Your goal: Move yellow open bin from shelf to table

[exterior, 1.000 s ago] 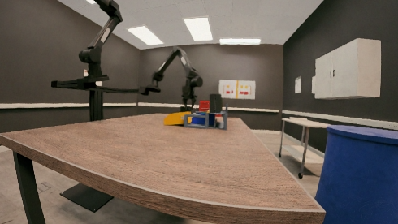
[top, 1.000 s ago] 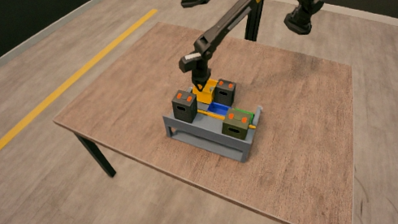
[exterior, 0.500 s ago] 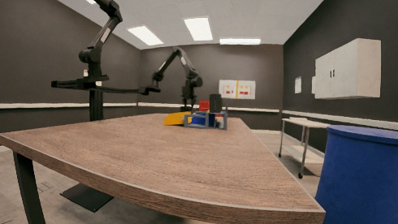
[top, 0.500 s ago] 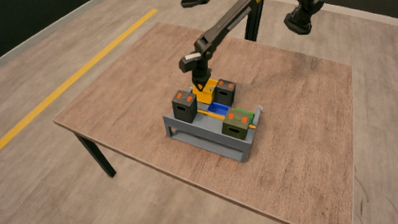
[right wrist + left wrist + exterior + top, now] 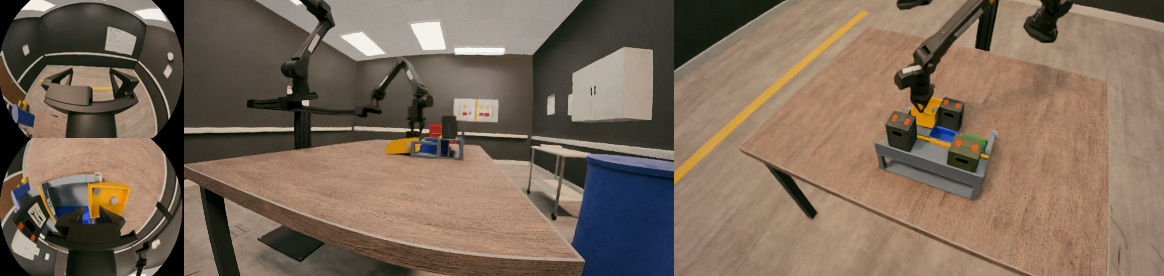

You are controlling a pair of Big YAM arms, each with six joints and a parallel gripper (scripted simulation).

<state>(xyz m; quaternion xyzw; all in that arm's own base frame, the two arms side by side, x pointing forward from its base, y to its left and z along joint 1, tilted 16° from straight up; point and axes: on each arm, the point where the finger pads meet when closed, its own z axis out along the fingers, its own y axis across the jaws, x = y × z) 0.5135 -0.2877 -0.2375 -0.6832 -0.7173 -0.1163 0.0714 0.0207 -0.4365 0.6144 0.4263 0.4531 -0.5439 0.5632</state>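
Now: the yellow open bin 8 cm behind my left hand, 1 cm to the right of it and 7 cm below it. Round my left hand: grey shelf (11 cm ahead, 12 cm to the left, 5 cm below); dark lidded bin (6 cm behind, 10 cm to the left, 5 cm below).
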